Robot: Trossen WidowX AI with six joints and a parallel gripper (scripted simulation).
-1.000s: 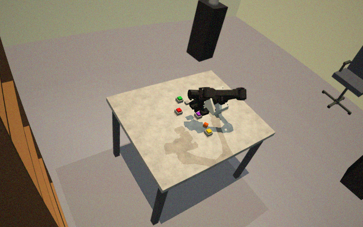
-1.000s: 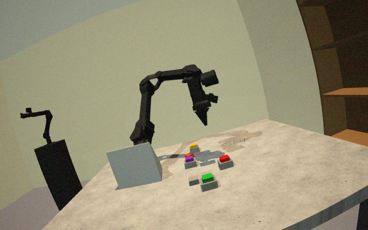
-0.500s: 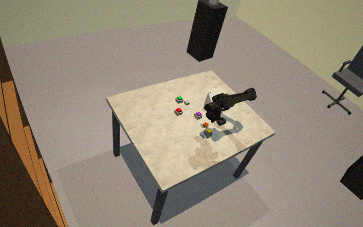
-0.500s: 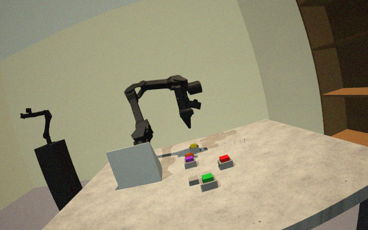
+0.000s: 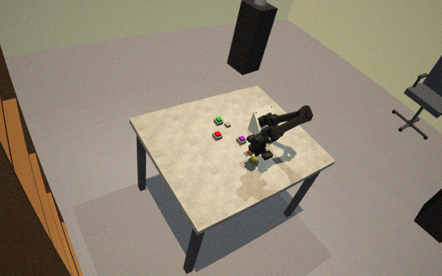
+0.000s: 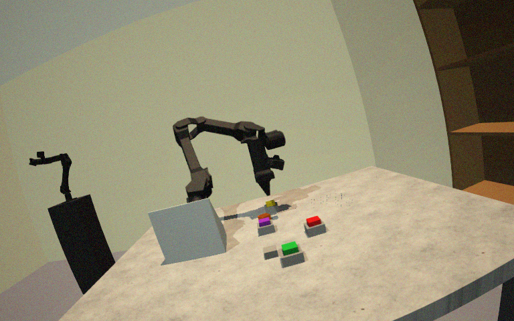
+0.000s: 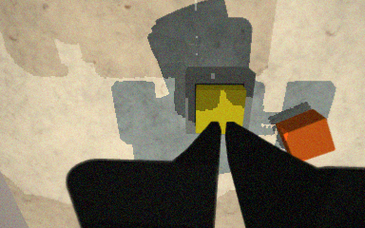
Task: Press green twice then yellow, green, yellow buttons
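My gripper tip is 3 cm above the yellow button. The rest, counted from my gripper tip: purple button: 6 cm behind, 17 cm to the right, 3 cm below; red button: 6 cm ahead, 29 cm to the right, 3 cm below; orange block: 4 cm behind, 7 cm to the right, 5 cm below.
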